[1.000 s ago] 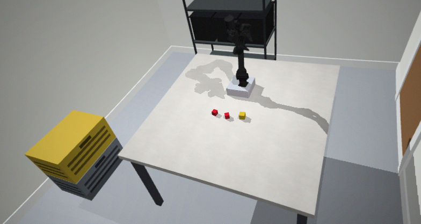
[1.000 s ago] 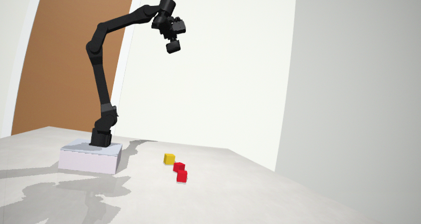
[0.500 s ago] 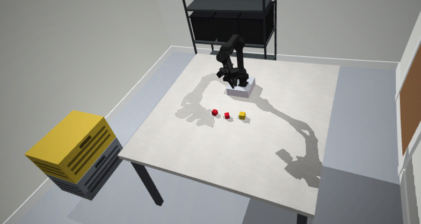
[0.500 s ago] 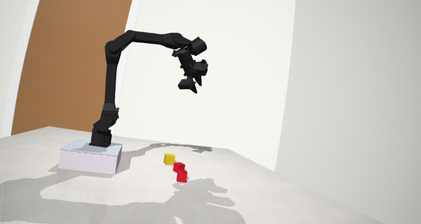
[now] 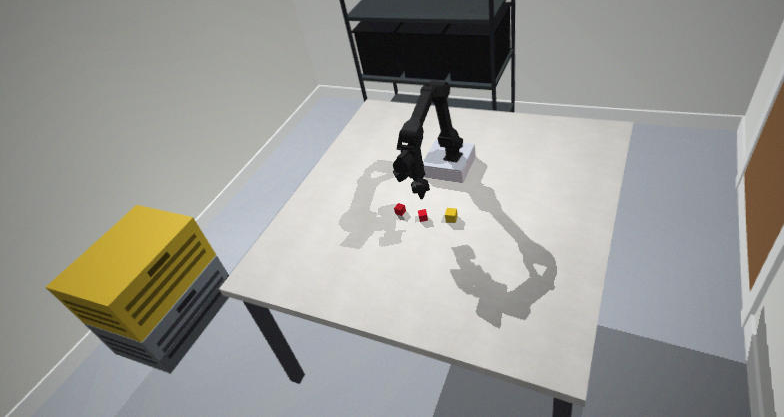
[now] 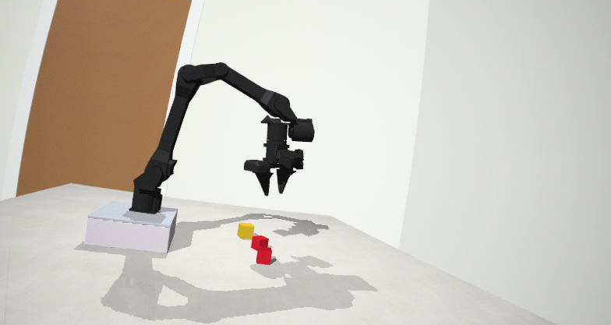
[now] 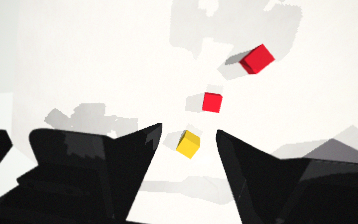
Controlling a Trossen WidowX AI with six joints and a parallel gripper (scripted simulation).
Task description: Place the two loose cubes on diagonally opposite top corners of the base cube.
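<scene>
My gripper tip is 2 cm past the red cube, 2 cm to the left of it and 14 cm above it. Also, from my gripper tip: yellow cube (6 cm behind, 8 cm to the left, 13 cm below).
</scene>
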